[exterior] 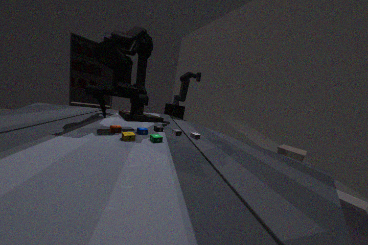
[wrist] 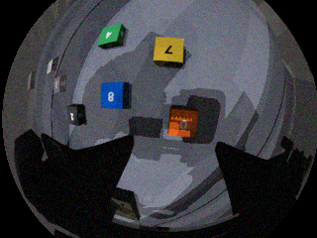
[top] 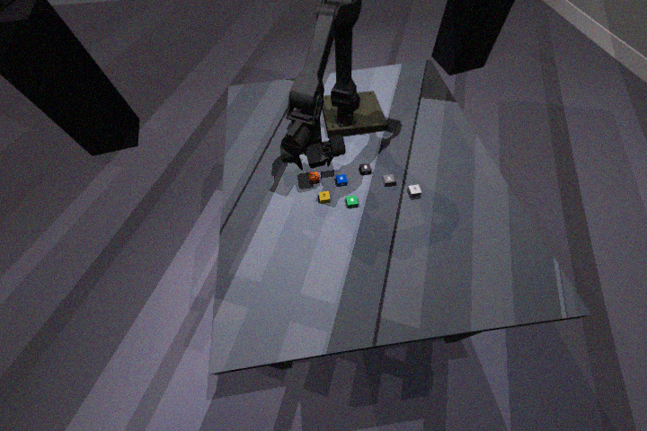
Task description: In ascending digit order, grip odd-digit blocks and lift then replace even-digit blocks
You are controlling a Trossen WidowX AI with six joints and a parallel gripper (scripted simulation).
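My gripper tip is 10 mm short of the orange block, 10 mm to the left of it and 40 mm above it. From my gripper tip the other things lie so: green block: 140 mm ahead, 80 mm to the left, 40 mm below; blue block: 50 mm ahead, 70 mm to the left, 40 mm below; yellow block: 100 mm ahead, 40 mm below.
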